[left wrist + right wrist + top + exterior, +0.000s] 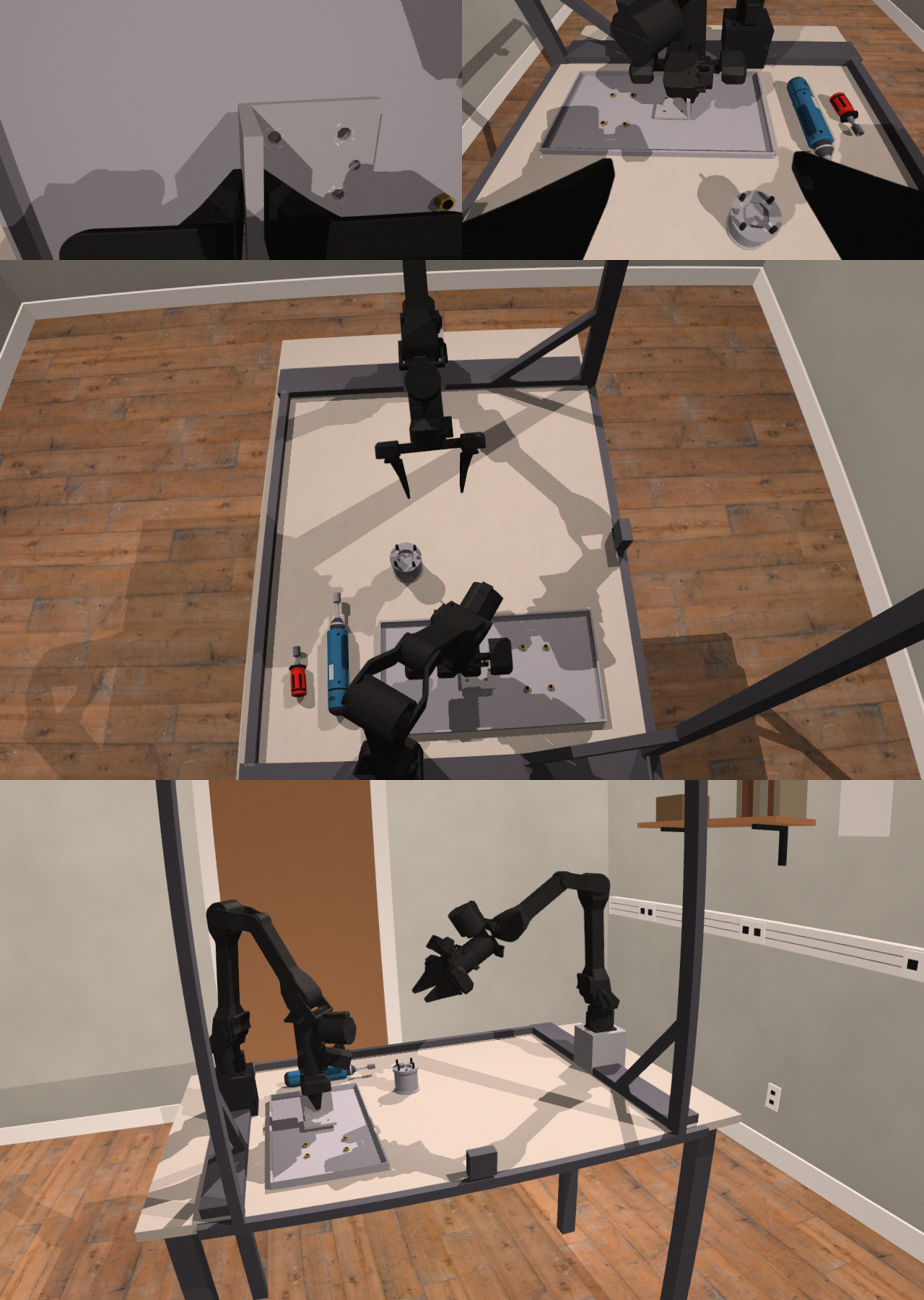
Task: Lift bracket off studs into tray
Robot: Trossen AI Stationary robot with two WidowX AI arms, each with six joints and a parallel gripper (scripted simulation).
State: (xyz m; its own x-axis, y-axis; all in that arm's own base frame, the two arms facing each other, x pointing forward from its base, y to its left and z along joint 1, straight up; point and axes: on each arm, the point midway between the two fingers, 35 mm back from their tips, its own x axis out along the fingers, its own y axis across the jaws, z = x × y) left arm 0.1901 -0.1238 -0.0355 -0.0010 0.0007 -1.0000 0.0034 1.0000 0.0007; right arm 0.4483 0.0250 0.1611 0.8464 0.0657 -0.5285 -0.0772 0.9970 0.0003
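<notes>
My left hand is 6 cm past the grey tray and 6 cm above it. The rest, counted from my left hand: grey l-shaped bracket (4 cm below, 3 cm behind); small red screwdriver (31 cm ahead, 5 cm below, 1 cm to the left); grey cylindrical joint module (21 cm to the right, 11 cm ahead, 3 cm below).
</notes>
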